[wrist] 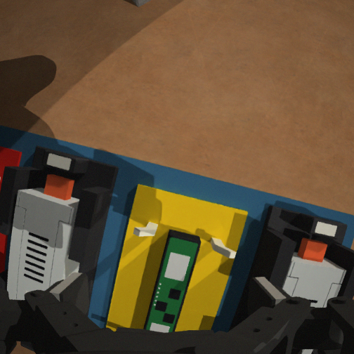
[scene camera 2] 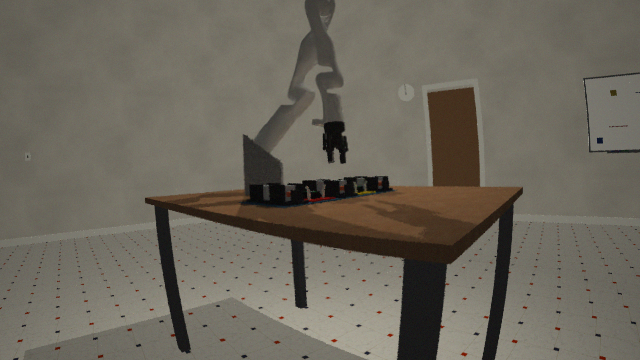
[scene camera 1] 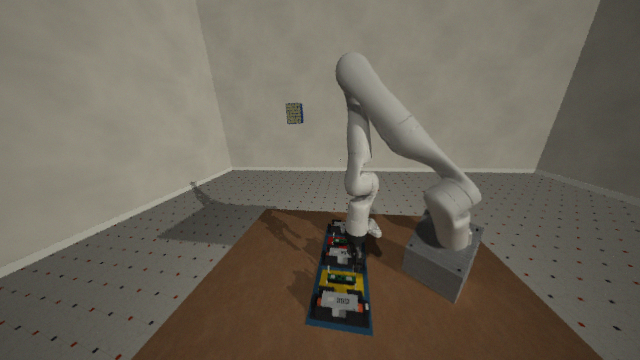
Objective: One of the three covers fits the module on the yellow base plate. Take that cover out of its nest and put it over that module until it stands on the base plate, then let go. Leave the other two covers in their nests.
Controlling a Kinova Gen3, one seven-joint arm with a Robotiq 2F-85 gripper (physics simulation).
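Places are measured from the arm's base along level axes (x ahead, y up, z right), in centimetres.
Where they show: gripper, fingertip midpoint: [scene camera 2: 337, 163] [scene camera 1: 352, 261]; arm's base at its link origin: [scene camera 2: 261, 147] [scene camera 1: 451, 237].
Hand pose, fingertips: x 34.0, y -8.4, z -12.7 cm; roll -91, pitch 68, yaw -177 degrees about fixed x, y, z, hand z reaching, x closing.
Things, the pixels of their top centre, and the offset from my fingertips. "spot": a spot on its surface instead. Level surfaces: height alone.
- yellow base plate at its top centre: [scene camera 2: 348, 191] [scene camera 1: 341, 281] dx +3.9, dy -10.1, dz -1.3 cm
- green module at a spot on its surface: [scene camera 1: 342, 278] spot: dx +3.3, dy -8.0, dz -1.6 cm
- middle cover at a spot on its surface: [scene camera 1: 340, 256] spot: dx +6.0, dy -5.7, dz +6.9 cm
- far cover at a spot on its surface: [scene camera 1: 340, 226] spot: dx +10.6, dy -5.3, dz +27.7 cm
- red base plate at its top centre: [scene camera 2: 303, 197] [scene camera 1: 343, 243] dx +7.2, dy -10.1, dz +20.1 cm
- brown table at its surface level: dy -10.8 cm
My gripper [scene camera 1: 356, 264] [scene camera 2: 336, 161] [wrist: 167, 295] is open and empty, pointing down high above the yellow base plate [scene camera 1: 342, 288] [scene camera 2: 367, 192] [wrist: 200, 215]. A green module [scene camera 1: 342, 278] [wrist: 176, 267] stands uncovered on that plate; its lower end is hidden by the gripper in the wrist view. Three grey covers with orange ends sit in black nests: a near cover [scene camera 1: 340, 301] [wrist: 312, 280], right of the plate in the wrist view; a middle cover [scene camera 1: 340, 256] [wrist: 42, 245], left of it; and a far cover [scene camera 1: 340, 226].
A red base plate [scene camera 1: 331, 241] [scene camera 2: 320, 199] [wrist: 11, 160] with another green module [scene camera 1: 340, 241] lies between the far and middle nests. White posts [wrist: 146, 230] [wrist: 223, 247] rise from the yellow plate beside its module. The grey robot pedestal [scene camera 1: 435, 270] [scene camera 2: 261, 170] stands on the brown table [scene camera 1: 240, 280].
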